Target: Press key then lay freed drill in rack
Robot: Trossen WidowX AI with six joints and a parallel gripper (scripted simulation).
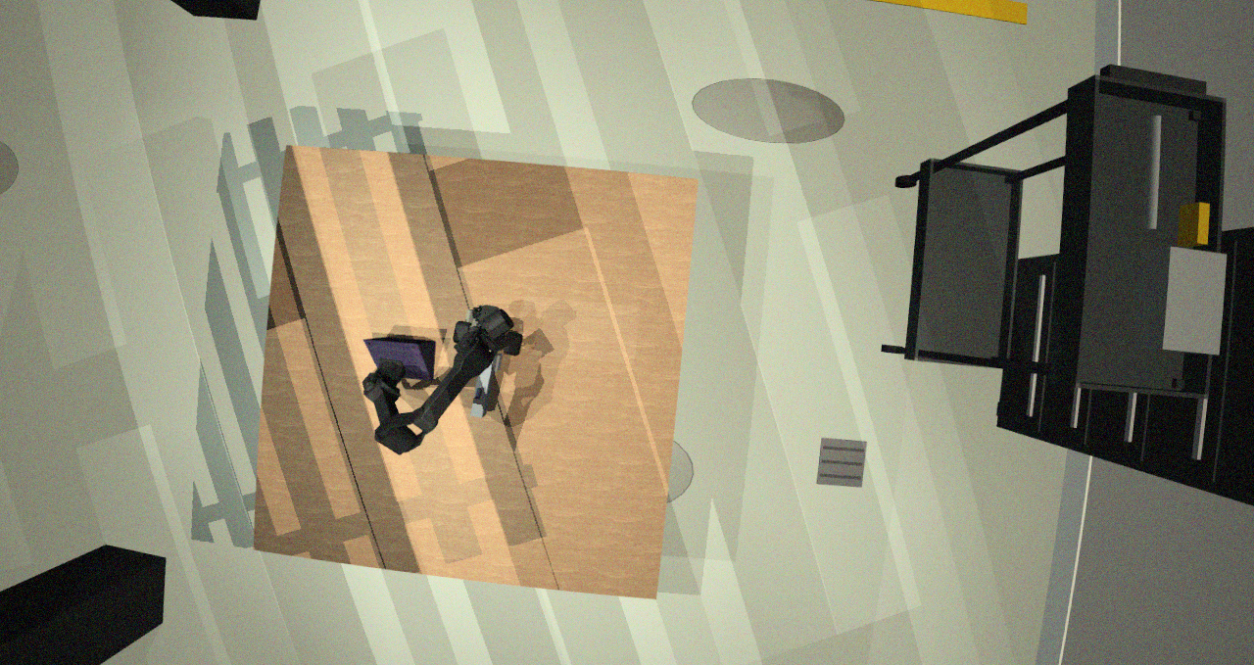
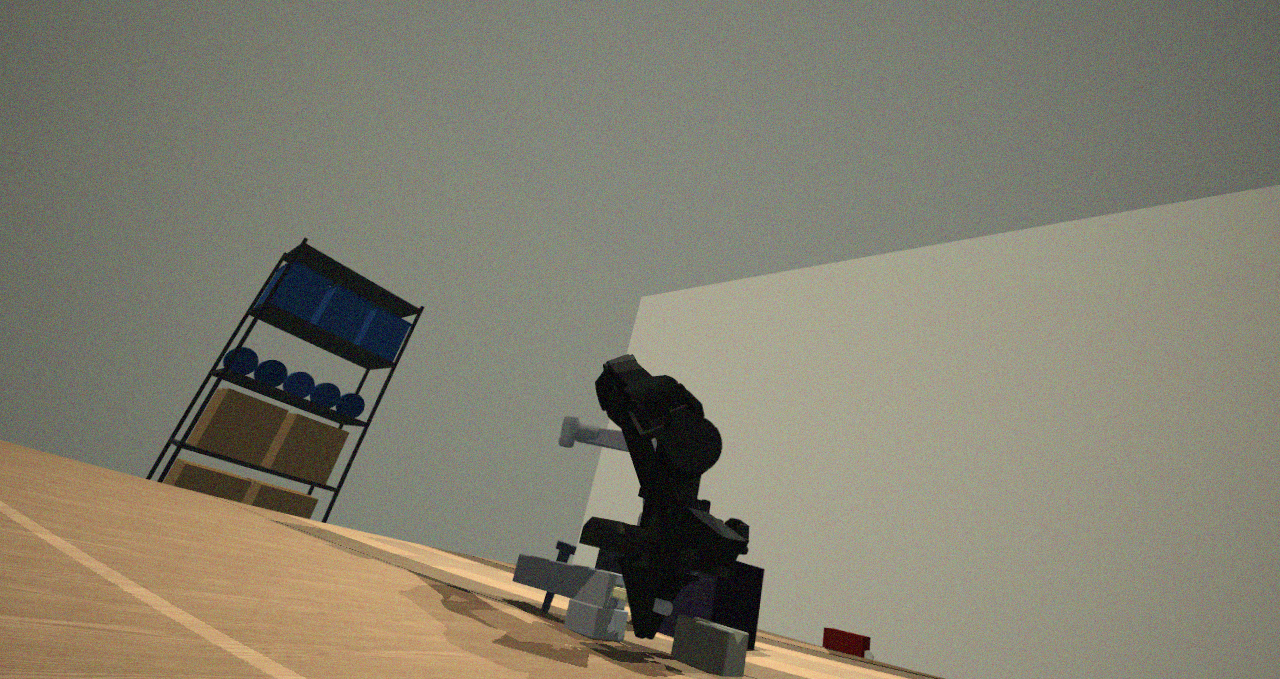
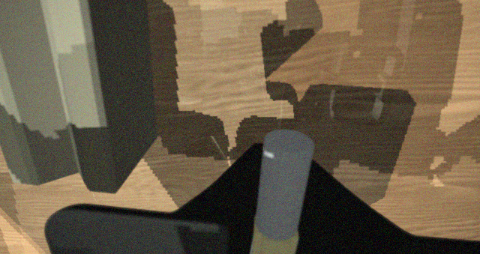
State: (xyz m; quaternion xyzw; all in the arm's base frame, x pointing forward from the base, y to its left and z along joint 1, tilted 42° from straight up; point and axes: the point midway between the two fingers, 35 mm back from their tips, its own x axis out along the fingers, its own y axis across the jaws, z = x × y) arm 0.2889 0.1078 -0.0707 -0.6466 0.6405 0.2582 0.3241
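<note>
My gripper tip is now 40 mm to the left of the drill and 30 mm below it. From my gripper tip the other things lie so: key 160 mm to the right, 40 mm above, 10 mm behind; then housing 140 mm to the right, 20 mm above, 10 mm behind; then rack 70 mm behind, 30 mm to the left.
</note>
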